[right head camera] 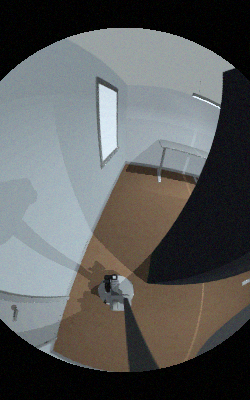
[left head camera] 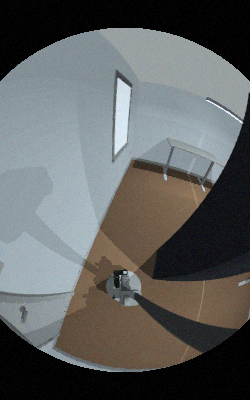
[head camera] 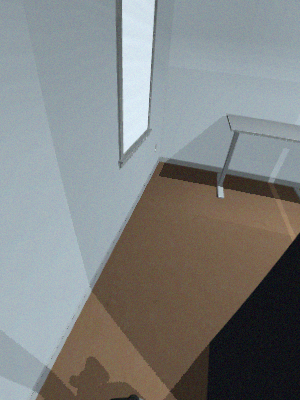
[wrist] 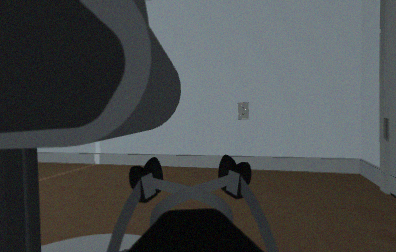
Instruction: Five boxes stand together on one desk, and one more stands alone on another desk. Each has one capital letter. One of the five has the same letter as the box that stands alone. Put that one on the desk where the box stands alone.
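Places are measured from the robot's base along level axes (x ahead, y left, z up), in millimetres.
Pixels of known places: gripper, fingertip midpoint: (left head camera: 117,298) (wrist: 190,170).
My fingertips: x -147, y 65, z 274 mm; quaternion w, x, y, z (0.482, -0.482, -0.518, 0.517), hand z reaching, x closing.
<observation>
Behind a point stands the place of what it marks.
A desk (head camera: 265,128) {x 2369, y -1421, z 923 mm} (left head camera: 190,148) {x 2339, y -1561, z 923 mm} (right head camera: 181,147) {x 2346, y -1529, z 923 mm} with a pale top and grey legs stands against the far wall, beyond the window; its right part is hidden or cut off. No lettered box can be made out on the visible part of its top. No box shows in the wrist view. My gripper (wrist: 190,170) {x -147, y 65, z 274 mm} is open, with its two black fingertips apart and nothing between them. It is low over the floor near my base, far from the desk.
A tall dark partition (head camera: 260,320) {x 374, y -478, z 747 mm} (left head camera: 210,200) {x 439, y -496, z 1159 mm} (right head camera: 200,200) {x 388, y -482, z 1206 mm} stands close on the right. A wall with a window (head camera: 136,75) {x 1909, y 94, z 1383 mm} (left head camera: 122,117) {x 1970, y 76, z 1375 mm} (right head camera: 108,122) {x 1939, y 85, z 1381 mm} runs along the left. A door handle (left head camera: 23,314) (right head camera: 14,312) shows at lower left. A wall outlet (wrist: 243,111) {x -1527, y 337, z 367 mm} is ahead of the gripper.
</observation>
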